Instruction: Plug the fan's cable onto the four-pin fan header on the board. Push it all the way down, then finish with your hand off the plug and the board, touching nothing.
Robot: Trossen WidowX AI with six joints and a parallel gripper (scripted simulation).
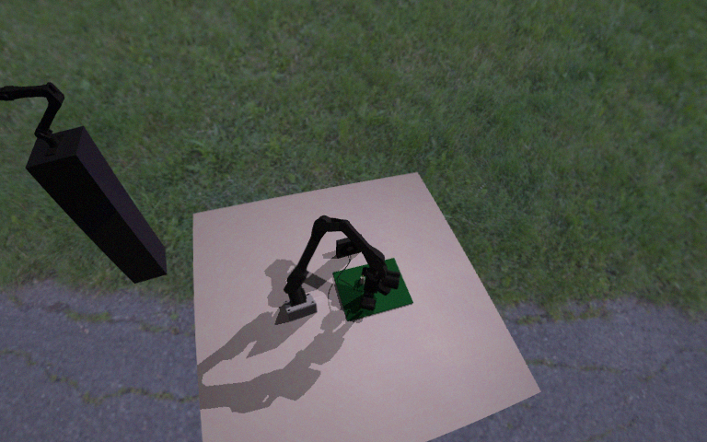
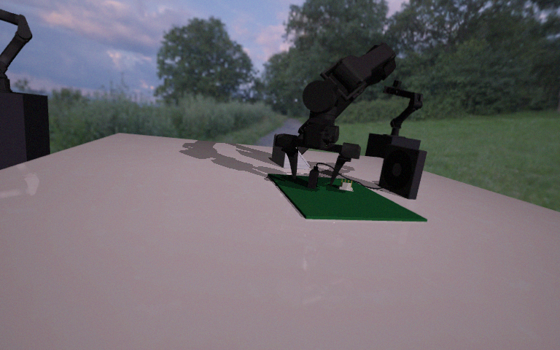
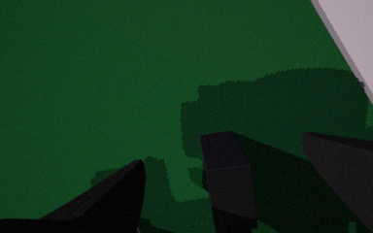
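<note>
Right now my gripper tip is 9 cm to the right of the pale fan header, 2 cm above it and 1 cm short of it. The rest, counted from my gripper tip: black fan 24 cm to the left, 4 cm above; green board 4 cm to the left, 4 cm ahead, 3 cm below; black fan plug 1 cm to the left, 1 cm behind, 1 cm above.
</note>
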